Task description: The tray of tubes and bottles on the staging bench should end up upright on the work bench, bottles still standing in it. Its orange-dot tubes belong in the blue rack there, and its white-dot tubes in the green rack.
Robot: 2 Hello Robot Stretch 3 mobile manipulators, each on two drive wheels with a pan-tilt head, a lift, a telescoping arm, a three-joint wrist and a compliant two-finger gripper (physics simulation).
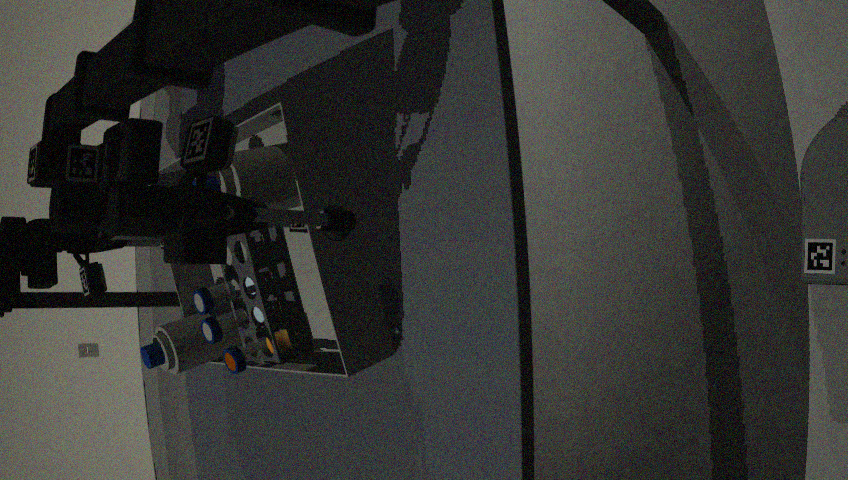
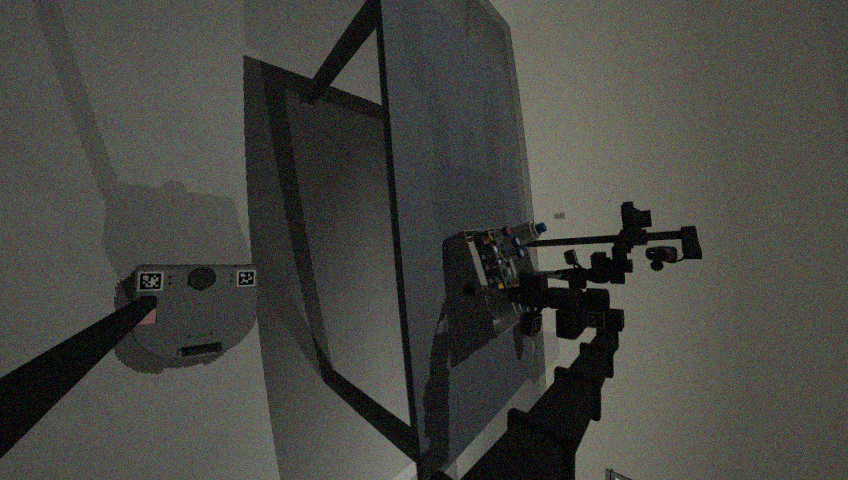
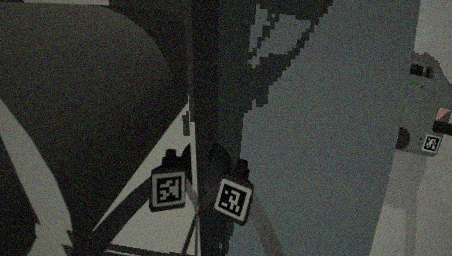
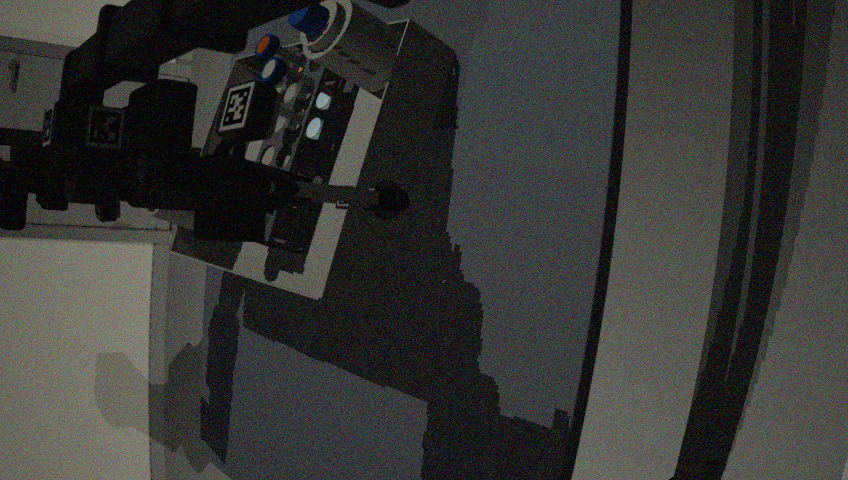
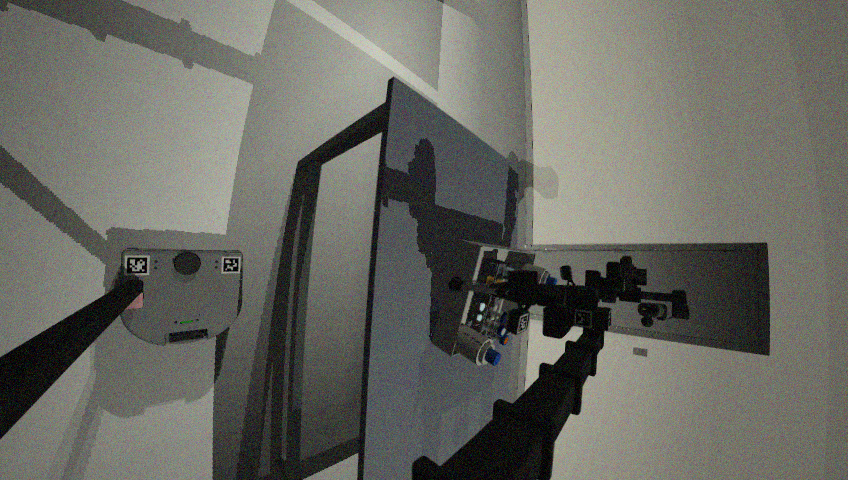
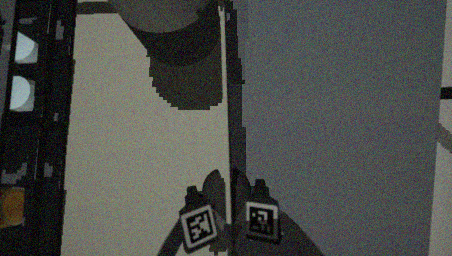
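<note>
The tray (image 1: 365,267) (image 2: 461,267) (image 4: 416,89) (image 6: 125,140) is raised above a grey bench and looks tilted lengthwise. My r1 gripper (image 1: 339,220) (image 3: 204,157) is shut on one long wall. My r2 gripper (image 4: 389,199) (image 6: 229,190) is shut on the opposite wall. A blue-capped bottle (image 1: 193,344) stands at one end; another bottle (image 1: 264,172) shows partly behind r1's gripper. White-dot tubes (image 1: 203,300) (image 4: 271,69) and an orange-dot tube (image 1: 234,360) (image 4: 266,45) stand in the tray's dark racks. The arms hide some tubes. The blue and green racks do not show.
The bench top (image 1: 464,297) (image 4: 535,178) (image 5: 392,356) stretches beneath the tray, with its front edge (image 1: 514,237) alongside and dark arm shadows on it. A wall stands behind. Each robot's own base (image 2: 202,309) (image 5: 184,297) is on the floor before the bench.
</note>
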